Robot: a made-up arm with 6 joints.
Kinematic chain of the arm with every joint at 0, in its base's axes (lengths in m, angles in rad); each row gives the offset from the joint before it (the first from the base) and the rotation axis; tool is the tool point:
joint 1: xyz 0 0 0.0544 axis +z
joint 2: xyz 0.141 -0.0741 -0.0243 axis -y
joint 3: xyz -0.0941 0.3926 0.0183 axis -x
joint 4: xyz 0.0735 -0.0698 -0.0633 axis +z
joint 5: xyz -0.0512 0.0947 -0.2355 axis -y
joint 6: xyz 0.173 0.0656 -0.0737 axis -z
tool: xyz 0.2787 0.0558 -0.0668
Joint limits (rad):
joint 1: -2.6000..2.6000
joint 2: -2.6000..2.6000
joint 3: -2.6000..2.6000
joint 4: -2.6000..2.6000
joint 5: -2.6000..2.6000
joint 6: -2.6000..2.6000
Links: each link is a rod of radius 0.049 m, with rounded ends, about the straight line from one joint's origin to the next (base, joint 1, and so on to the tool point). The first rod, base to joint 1, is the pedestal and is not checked.
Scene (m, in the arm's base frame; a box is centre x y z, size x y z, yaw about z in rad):
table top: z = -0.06
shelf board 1: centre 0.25 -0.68 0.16 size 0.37 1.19 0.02 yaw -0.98
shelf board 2: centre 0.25 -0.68 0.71 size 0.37 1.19 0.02 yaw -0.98
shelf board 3: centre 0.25 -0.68 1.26 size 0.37 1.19 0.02 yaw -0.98
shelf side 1: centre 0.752 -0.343 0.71 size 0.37 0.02 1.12 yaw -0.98
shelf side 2: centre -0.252 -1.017 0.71 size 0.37 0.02 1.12 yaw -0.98
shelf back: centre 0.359 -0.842 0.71 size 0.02 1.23 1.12 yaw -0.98
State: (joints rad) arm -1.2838 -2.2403 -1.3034 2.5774 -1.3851 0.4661
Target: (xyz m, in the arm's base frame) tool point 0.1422 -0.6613 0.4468
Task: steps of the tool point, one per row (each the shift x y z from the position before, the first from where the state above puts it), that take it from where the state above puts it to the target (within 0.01 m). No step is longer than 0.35 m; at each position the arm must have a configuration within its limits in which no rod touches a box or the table.
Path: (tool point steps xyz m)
1: -0.2323 0.1731 0.1393
2: -0.3067 0.0772 0.0849
3: -0.3195 -0.0473 0.0268
4: 0.2502 -0.0987 0.0731
5: 0.1797 -0.2005 0.0473
6: 0.0700 -0.2545 0.0185
7: -0.0493 -0.2481 -0.0107
8: -0.1467 -0.1855 -0.0378
9: -0.1976 -0.0866 -0.0608
10: -0.1909 0.0193 -0.0777
11: 0.0691 -0.1381 0.0125
12: 0.1019 -0.1168 -0.0125

